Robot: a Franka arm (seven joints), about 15 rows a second.
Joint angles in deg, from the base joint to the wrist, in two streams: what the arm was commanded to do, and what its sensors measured. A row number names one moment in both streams.
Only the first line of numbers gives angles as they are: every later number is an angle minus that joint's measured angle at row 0.
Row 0, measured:
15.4 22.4 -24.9 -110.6 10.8 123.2 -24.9
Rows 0 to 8, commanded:
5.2 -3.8 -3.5 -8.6 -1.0 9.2 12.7
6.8 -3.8 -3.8 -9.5 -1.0 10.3 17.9
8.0 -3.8 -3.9 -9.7 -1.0 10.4 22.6
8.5 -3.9 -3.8 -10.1 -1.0 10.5 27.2
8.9 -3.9 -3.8 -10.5 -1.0 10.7 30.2
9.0 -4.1 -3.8 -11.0 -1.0 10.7 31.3
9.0 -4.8 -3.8 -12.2 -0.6 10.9 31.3
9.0 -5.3 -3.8 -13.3 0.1 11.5 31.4
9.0 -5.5 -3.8 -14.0 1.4 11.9 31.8
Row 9, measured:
8.7 -2.3 -3.3 -10.1 0.3 10.1 30.5
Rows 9 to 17, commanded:
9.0 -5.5 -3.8 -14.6 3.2 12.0 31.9
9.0 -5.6 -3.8 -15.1 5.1 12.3 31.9
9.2 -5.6 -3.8 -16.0 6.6 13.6 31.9
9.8 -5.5 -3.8 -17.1 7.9 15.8 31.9
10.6 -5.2 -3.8 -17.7 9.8 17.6 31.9
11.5 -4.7 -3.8 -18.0 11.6 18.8 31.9
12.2 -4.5 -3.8 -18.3 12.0 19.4 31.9
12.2 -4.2 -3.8 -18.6 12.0 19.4 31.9
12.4 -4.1 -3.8 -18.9 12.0 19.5 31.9
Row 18, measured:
11.5 -3.4 -3.4 -17.3 10.9 18.1 31.3
